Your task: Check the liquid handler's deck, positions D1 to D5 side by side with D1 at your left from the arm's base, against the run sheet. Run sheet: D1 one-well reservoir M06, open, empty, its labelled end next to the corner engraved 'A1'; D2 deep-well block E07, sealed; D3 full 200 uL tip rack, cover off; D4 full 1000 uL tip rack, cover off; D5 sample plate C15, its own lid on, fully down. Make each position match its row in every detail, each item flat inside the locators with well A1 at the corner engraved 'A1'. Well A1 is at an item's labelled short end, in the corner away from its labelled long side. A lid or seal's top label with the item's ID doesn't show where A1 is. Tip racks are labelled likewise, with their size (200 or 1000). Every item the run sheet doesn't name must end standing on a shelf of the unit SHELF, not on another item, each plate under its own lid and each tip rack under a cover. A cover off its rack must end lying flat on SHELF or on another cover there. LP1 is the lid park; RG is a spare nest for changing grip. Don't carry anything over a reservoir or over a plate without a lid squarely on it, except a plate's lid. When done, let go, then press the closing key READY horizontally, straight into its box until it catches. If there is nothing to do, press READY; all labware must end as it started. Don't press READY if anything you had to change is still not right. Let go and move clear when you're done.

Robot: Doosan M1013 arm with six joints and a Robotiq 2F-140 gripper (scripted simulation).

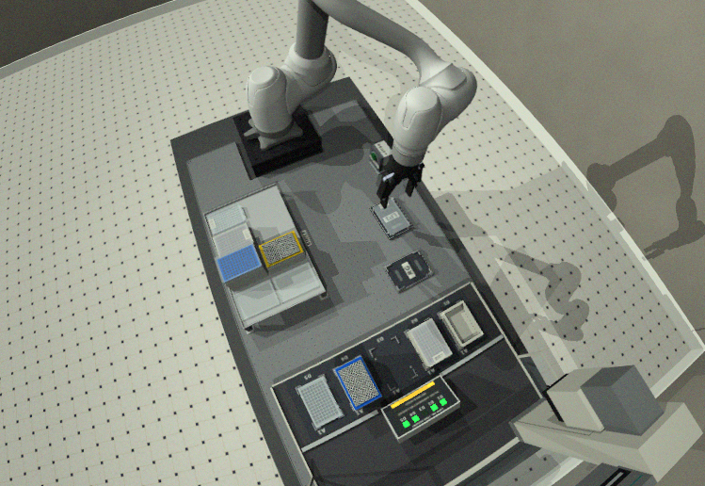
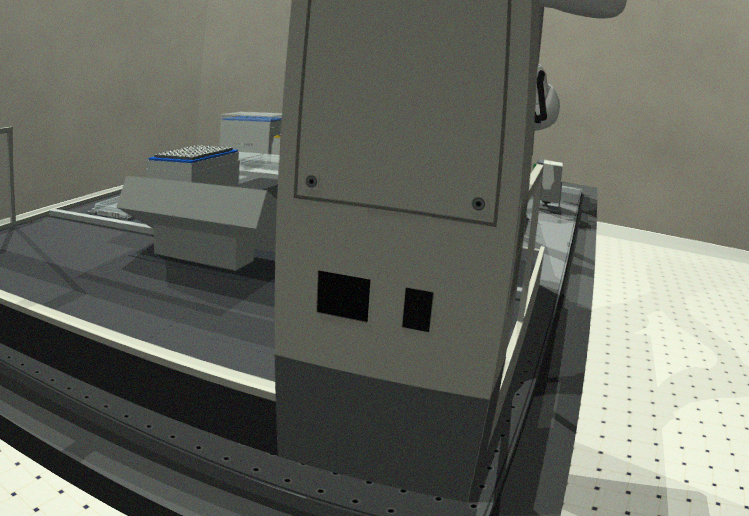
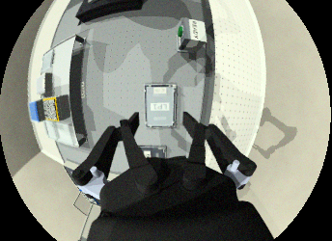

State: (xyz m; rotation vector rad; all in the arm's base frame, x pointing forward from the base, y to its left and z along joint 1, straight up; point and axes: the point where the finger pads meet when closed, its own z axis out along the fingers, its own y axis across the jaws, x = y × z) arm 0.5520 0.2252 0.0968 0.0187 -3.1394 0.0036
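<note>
Now: hand 150 mm above the flat lid. The rest, counted from my hand: ready key box (220 mm behind, 100 mm below, 70 mm to the left); then spare nest (200 mm ahead, 160 mm below, 50 mm to the right); then yellow-rimmed tip rack (400 mm to the right, 60 mm below, 30 mm behind).
</note>
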